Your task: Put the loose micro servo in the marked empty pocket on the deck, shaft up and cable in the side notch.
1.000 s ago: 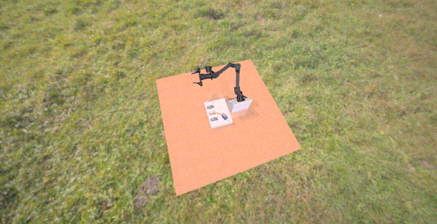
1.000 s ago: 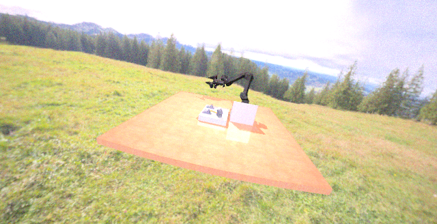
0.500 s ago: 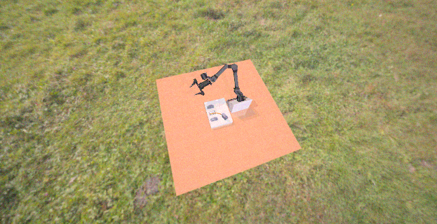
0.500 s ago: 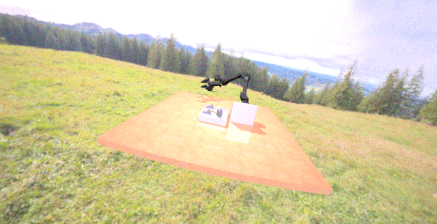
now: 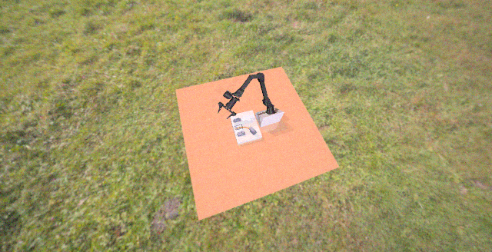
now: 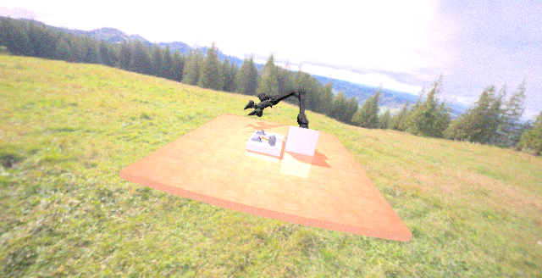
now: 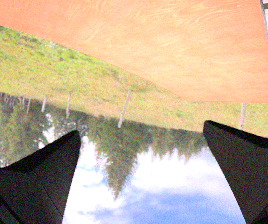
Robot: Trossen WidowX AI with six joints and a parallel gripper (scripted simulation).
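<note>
Right now the white robot deck is 25 cm behind my gripper tip, 9 cm to the left of it and 18 cm below it.
</note>
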